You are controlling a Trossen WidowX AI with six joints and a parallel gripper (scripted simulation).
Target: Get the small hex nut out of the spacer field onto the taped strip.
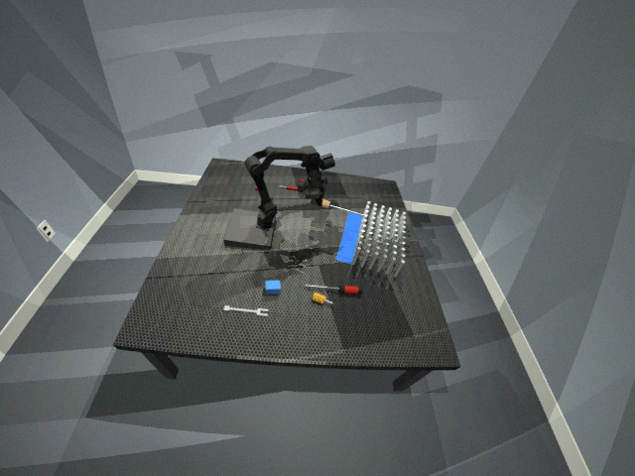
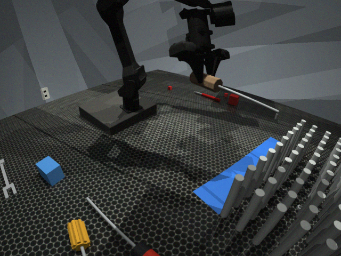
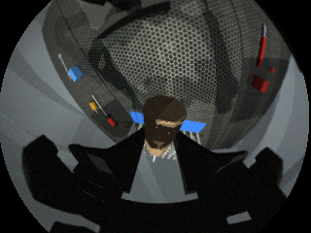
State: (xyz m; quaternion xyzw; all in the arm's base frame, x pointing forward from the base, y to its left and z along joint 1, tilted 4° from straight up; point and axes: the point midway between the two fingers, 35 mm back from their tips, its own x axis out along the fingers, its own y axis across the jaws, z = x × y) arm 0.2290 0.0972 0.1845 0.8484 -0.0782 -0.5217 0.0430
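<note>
The blue taped strip lies 190 mm ahead of my gripper tip, 20 mm to the left of it and 180 mm below it. Also, from my gripper tip: red-handled tool 240 mm behind, 310 mm to the left, 170 mm below; then yellow-handled tool 100 mm ahead, 410 mm to the right, 160 mm below; then hex nut 350 mm ahead, 30 mm to the right, 180 mm below.
</note>
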